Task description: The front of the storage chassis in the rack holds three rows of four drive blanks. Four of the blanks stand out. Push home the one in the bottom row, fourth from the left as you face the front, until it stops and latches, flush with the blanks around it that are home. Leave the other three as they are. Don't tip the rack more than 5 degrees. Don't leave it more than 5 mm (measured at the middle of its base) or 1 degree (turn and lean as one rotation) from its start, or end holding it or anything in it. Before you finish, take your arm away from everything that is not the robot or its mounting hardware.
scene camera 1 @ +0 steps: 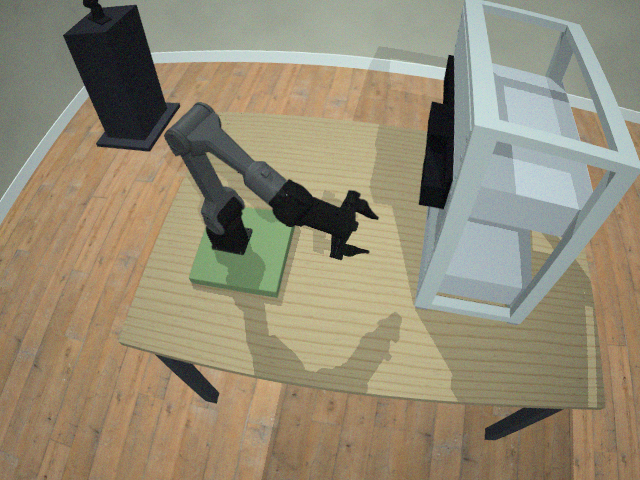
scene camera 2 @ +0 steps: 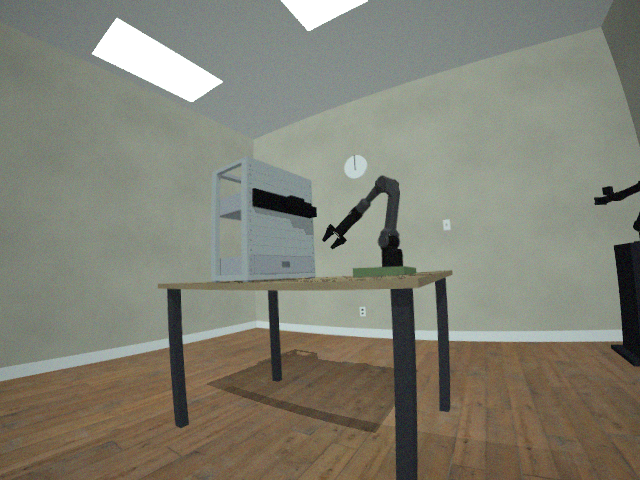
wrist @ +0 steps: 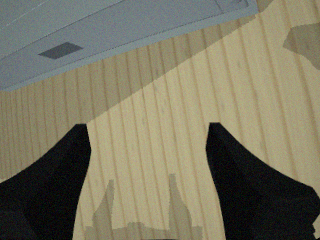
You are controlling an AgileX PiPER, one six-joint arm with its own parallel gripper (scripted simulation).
Path:
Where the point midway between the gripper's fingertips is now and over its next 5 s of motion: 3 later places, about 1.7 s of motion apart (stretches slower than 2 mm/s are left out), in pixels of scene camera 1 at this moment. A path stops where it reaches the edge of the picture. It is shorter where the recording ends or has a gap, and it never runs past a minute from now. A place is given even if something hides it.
My gripper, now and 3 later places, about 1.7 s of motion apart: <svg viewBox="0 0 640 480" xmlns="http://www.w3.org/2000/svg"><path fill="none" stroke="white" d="M370 234L350 141L389 149L422 178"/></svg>

